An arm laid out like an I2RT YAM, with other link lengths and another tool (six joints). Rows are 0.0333 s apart.
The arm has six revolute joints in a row. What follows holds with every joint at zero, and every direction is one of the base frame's. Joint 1 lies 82.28 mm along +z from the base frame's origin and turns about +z. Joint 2 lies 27.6 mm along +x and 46.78 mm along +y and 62.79 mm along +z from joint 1 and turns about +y. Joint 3 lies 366.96 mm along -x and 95.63 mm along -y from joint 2 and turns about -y. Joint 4 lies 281.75 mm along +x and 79.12 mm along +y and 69 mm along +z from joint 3 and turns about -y. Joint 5 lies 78.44 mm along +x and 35.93 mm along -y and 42.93 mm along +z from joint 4 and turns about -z. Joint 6 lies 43.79 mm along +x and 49.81 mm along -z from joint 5 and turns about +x. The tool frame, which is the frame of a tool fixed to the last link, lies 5 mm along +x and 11 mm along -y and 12 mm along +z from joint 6; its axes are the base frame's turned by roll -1.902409, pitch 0.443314 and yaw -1.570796 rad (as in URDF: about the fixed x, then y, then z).
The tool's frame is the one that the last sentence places.
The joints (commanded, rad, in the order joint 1, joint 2, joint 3, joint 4, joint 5, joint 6), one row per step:
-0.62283 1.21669 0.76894 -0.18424 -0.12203 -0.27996
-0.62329 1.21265 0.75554 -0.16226 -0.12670 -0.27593
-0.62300 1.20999 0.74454 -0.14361 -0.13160 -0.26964
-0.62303 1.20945 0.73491 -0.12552 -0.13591 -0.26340
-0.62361 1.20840 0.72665 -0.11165 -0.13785 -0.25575
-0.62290 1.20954 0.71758 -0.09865 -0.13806 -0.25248
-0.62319 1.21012 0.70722 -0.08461 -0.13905 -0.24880
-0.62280 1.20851 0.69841 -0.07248 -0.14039 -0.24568
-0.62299 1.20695 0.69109 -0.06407 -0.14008 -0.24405
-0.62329 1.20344 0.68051 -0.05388 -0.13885 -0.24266
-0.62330 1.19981 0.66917 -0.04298 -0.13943 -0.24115
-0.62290 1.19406 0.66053 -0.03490 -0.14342 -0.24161
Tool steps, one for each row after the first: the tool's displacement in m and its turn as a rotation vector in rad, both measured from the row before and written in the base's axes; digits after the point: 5 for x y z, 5 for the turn. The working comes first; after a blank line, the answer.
Tool pose at each row, in the base's axes (x y z in m, rotation vector in rad; the steps are taken from these numbers as rounded here):
0.23299 -0.17585 0.36022 -1.12764 2.37687 -0.59739
0.23211 -0.17518 0.35838 -1.12229 2.36482 -0.60551
0.23163 -0.17454 0.35675 -1.11583 2.35395 -0.60938
0.23154 -0.17433 0.35505 -1.10912 2.34469 -0.61232
0.23107 -0.17422 0.35356 -1.09945 2.33957 -0.61384
0.23105 -0.17400 0.35112 -1.09608 2.33725 -0.61451
0.23066 -0.17382 0.34844 -1.09150 2.33479 -0.61506
0.23010 -0.17325 0.34673 -1.08818 2.33018 -0.61733
0.22937 -0.17285 0.34520 -1.08545 2.32880 -0.61947
0.22800 -0.17207 0.34311 -1.08229 2.32786 -0.62294
0.22664 -0.17108 0.34083 -1.08029 2.32521 -0.62498
0.22530 -0.16973 0.33983 -1.08249 2.31785 -0.62760

-0.00088 0.00067 -0.00184 -0.00222 -0.01333 0.00099
-0.00048 0.00064 -0.00163 0.00089 -0.01234 0.00070
-0.00009 0.00021 -0.00170 0.00136 -0.01103 0.00000
-0.00047 0.00011 -0.00149 0.00270 -0.00886 -0.00324
-0.00002 0.00022 -0.00244 0.00091 -0.00354 -0.00092
-0.00039 0.00018 -0.00268 0.00140 -0.00420 -0.00149
-0.00056 0.00057 -0.00171 0.00007 -0.00558 -0.00020
-0.00073 0.00040 -0.00153 -0.00046 -0.00265 -0.00134
-0.00137 0.00078 -0.00209 -0.00132 -0.00265 -0.00208
-0.00136 0.00099 -0.00228 -0.00046 -0.00334 -0.00034
-0.00134 0.00135 -0.00100 -0.00163 -0.00531 0.00401

